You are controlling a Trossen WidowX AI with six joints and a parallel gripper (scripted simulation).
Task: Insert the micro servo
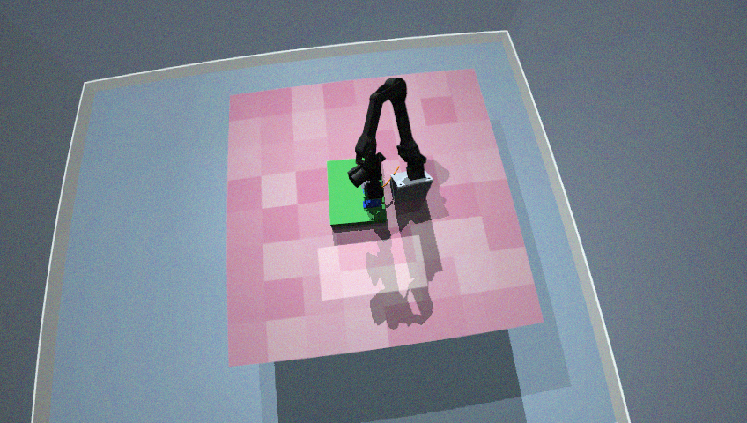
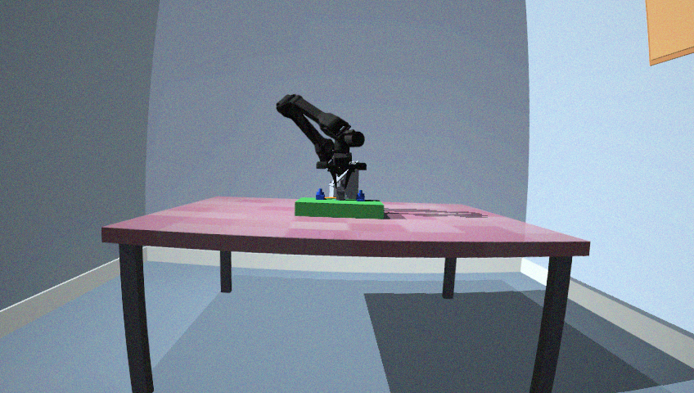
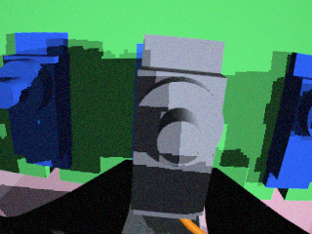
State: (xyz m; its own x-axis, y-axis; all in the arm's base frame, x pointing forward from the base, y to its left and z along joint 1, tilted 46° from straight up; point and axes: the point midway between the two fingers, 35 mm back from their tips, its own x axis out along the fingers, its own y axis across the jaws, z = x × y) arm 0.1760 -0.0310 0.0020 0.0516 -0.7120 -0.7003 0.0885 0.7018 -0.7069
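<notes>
Right now my gripper tip is 120 mm short of the green deck, 60 mm above it and 10 mm to the left of it.
</notes>
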